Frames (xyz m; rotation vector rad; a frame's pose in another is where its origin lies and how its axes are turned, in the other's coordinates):
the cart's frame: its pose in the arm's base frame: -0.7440 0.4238 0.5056 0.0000 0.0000 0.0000
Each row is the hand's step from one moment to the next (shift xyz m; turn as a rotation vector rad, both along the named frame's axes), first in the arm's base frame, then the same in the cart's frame.
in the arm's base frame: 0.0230 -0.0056 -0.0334 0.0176 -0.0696 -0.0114
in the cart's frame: 0.0230 -0.0056 -0.0334 0.0176 -0.0696 -0.0114
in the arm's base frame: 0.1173 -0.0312 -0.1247 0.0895 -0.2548 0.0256
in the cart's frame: 0.1173 -0.0312 -0.1247 0.0895 -0.2548 0.0256
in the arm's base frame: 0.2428 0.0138 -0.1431 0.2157 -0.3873 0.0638
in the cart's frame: 0.2428 0.0138 -0.1431 0.2157 -0.3873 0.0638
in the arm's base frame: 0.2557 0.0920 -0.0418 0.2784 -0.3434 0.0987
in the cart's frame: 0.2557 0.0920 -0.0418 0.2784 -0.3434 0.0987
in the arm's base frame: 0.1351 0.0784 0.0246 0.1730 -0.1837 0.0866
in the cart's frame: 0.1351 0.0784 0.0246 0.1730 -0.1837 0.0866
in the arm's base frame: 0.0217 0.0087 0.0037 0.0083 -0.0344 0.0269
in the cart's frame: 0.0217 0.0087 0.0037 0.0083 -0.0344 0.0269
